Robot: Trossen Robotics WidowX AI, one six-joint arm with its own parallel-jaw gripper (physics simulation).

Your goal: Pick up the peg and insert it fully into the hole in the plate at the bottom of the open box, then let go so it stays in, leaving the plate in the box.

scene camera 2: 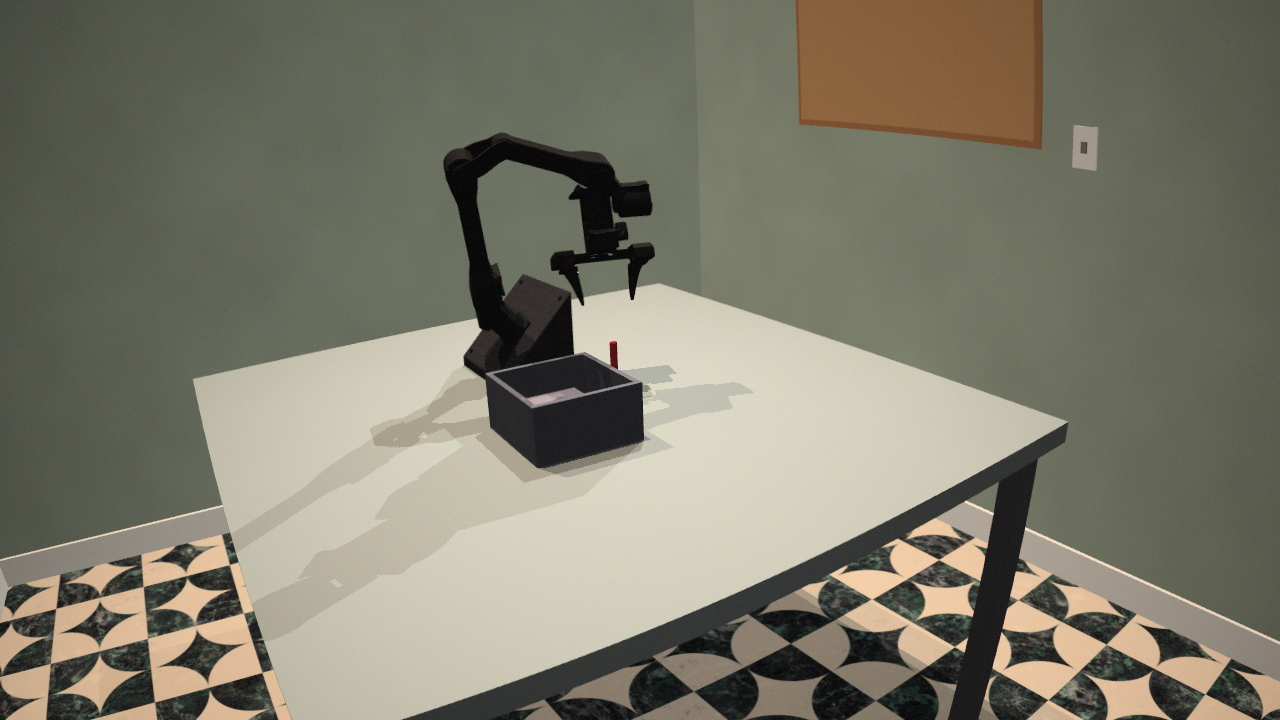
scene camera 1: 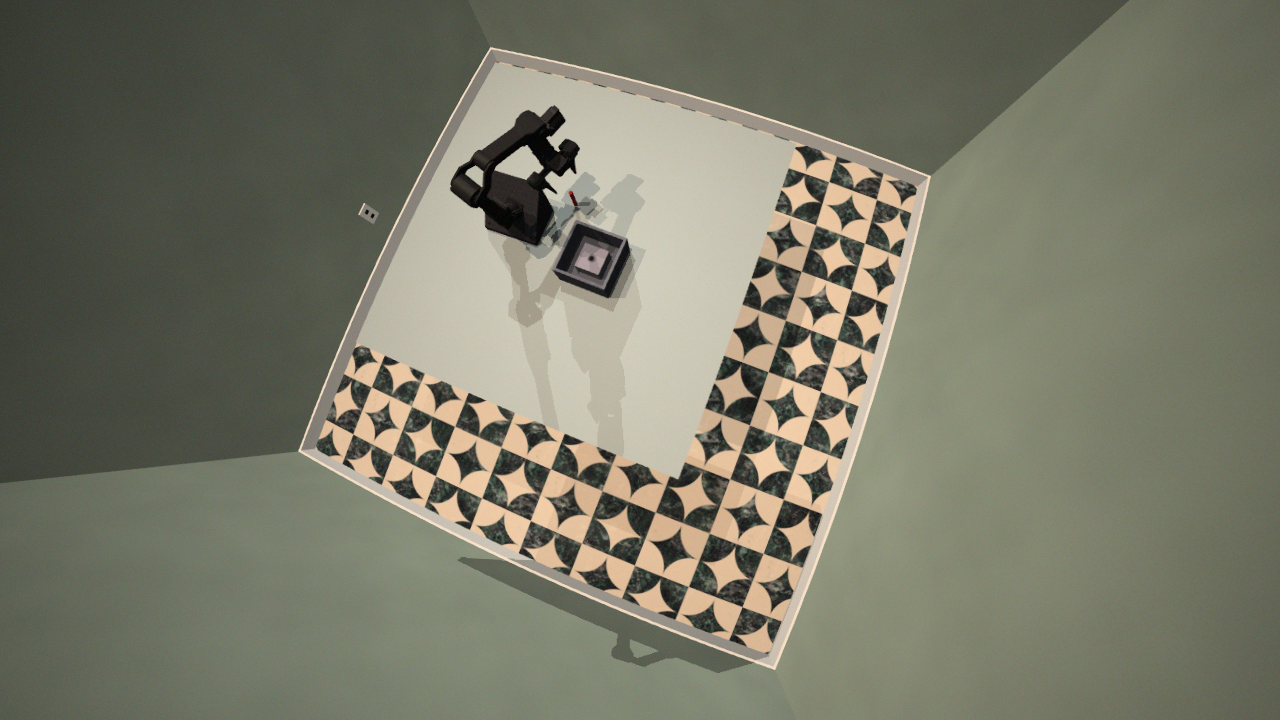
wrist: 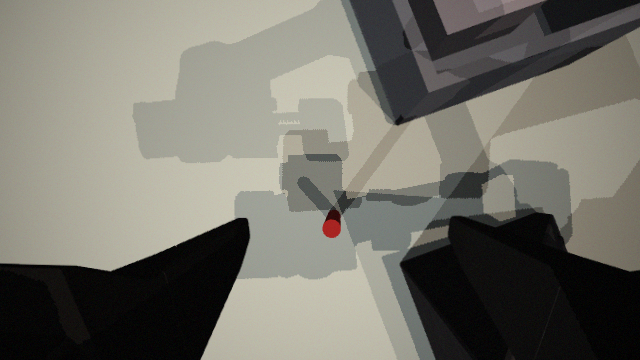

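Seen in the pictures: gripper, fingertip midpoint: (scene camera 2: 607,302) (scene camera 1: 566,183) (wrist: 347,226); arm's base, origin of the base link: (scene camera 2: 515,329) (scene camera 1: 513,209).
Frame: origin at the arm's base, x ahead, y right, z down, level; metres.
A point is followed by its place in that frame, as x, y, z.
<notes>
The red peg (scene camera 1: 572,198) {0.149, -0.139, 0.039} (scene camera 2: 614,355) {0.152, -0.144, 0.035} (wrist: 331,228) {0.146, -0.145, 0.012} stands upright on the table beside the box. The dark, open box (scene camera 1: 586,285) {0.359, 0.122, 0.028} (scene camera 2: 588,431) {0.421, 0.025, 0.053} (wrist: 376,55) {0.293, -0.063, 0.073} holds the pale pinkish plate (scene camera 1: 582,262) {0.304, 0.056, 0.034} (scene camera 2: 556,395) {0.298, 0.029, 0.034} (wrist: 457,17) {0.289, 0.001, 0.034}. The plate's hole (scene camera 1: 591,258) {0.318, 0.024, 0.053} shows as a dark dot in the first scene view; it does not show in the wrist view. My gripper (scene camera 1: 564,181) {0.157, -0.132, -0.069} (scene camera 2: 607,301) {0.157, -0.132, -0.069} (wrist: 347,226) {0.157, -0.132, -0.069} is wide open and empty, pointing down above the peg. In the wrist view the peg's top lies between the two fingers, a little nearer the left one.
The arm's dark base (scene camera 1: 519,207) {0.025, -0.009, -0.015} (scene camera 2: 539,313) {0.038, -0.040, -0.035} stands close to the peg and the box. The box's nearest corner is a short way from the peg. Shadows of the arm fall across the pale table (scene camera 1: 698,223) {0.581, -0.276, 0.092} (scene camera 2: 805,465) {0.626, -0.238, 0.092} around the peg and box.
</notes>
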